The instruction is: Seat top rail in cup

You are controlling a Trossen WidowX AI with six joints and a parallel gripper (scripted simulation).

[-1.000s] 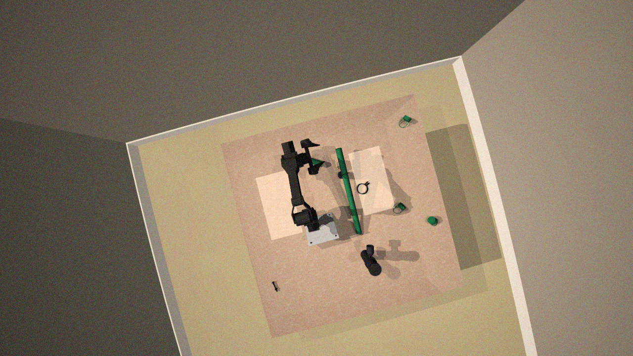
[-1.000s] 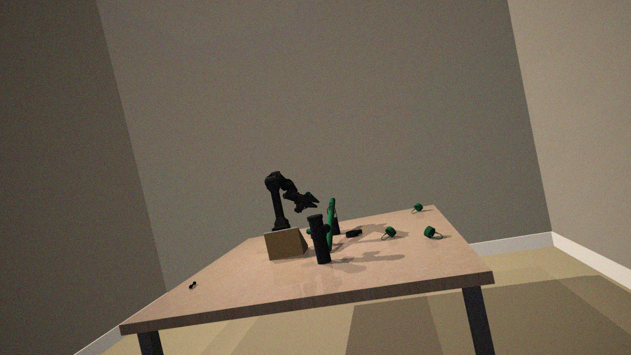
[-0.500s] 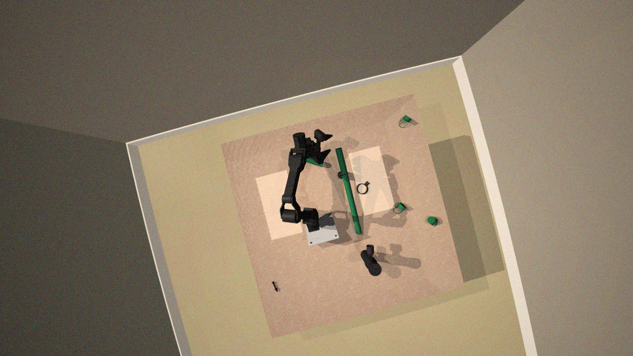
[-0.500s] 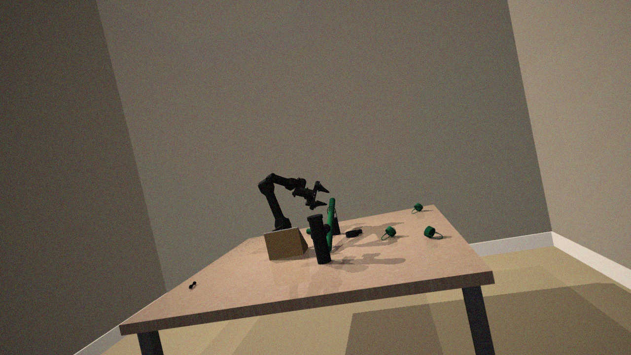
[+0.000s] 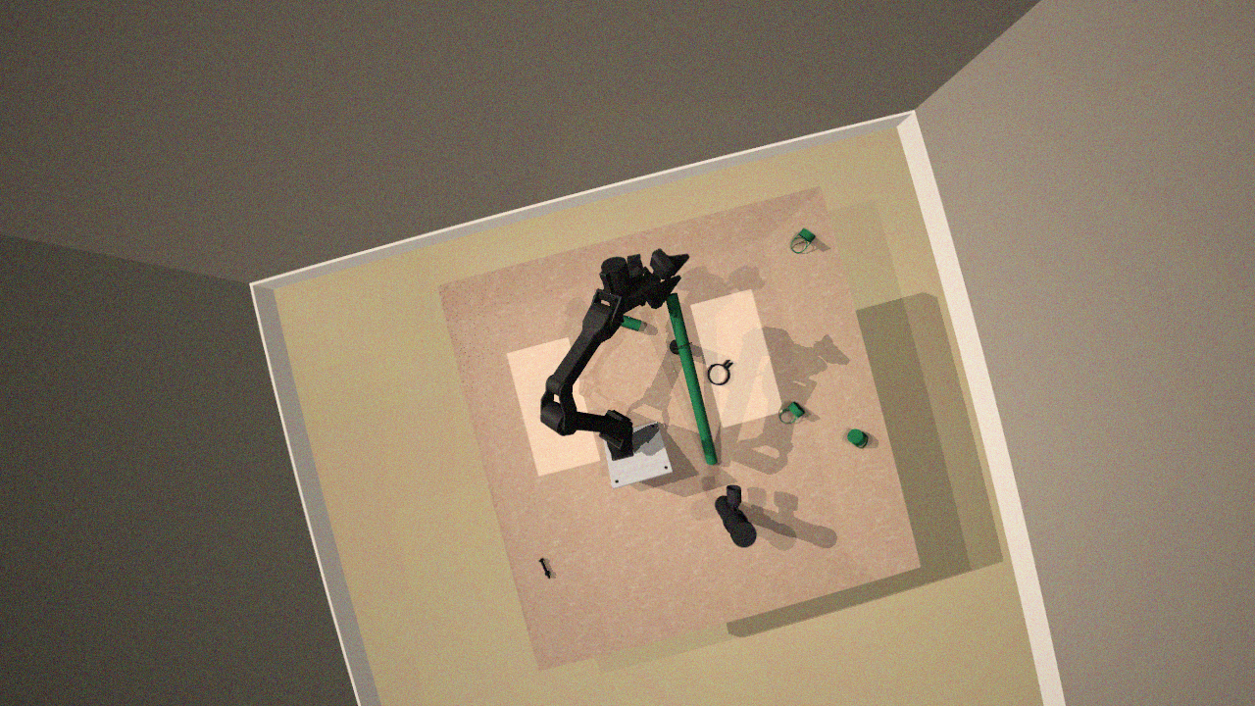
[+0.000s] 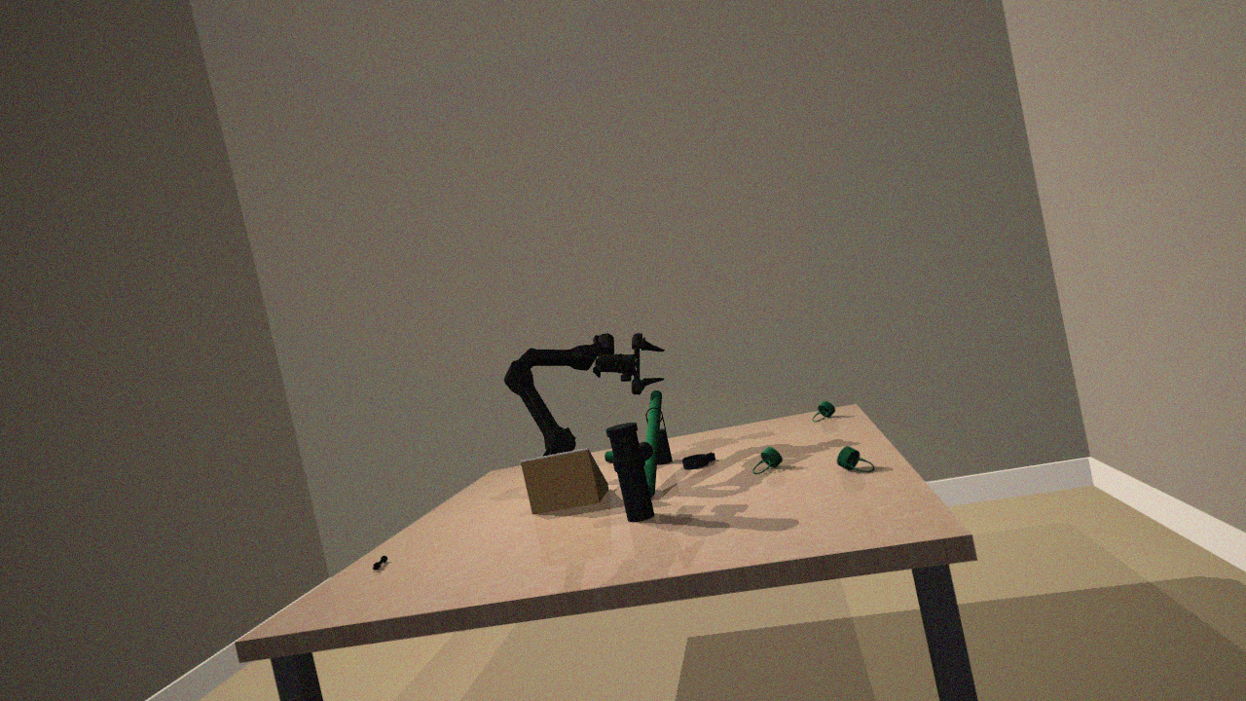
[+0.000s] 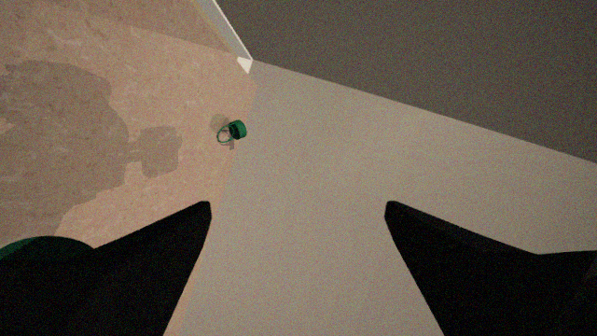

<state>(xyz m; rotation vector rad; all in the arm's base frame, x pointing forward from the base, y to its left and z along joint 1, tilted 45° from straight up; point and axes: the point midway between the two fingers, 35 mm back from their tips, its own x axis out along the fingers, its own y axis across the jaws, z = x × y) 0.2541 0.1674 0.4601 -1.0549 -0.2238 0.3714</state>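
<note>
The dark cup lies 10 mm ahead of my gripper tip, 660 mm to the right of it and 140 mm below it. Round my gripper tip: loop cap 30 mm behind, 190 mm to the right, 160 mm below; then green tube 180 mm behind, 70 mm to the right, 250 mm below; then black bolt 610 mm behind, 770 mm to the right, 260 mm below.
</note>
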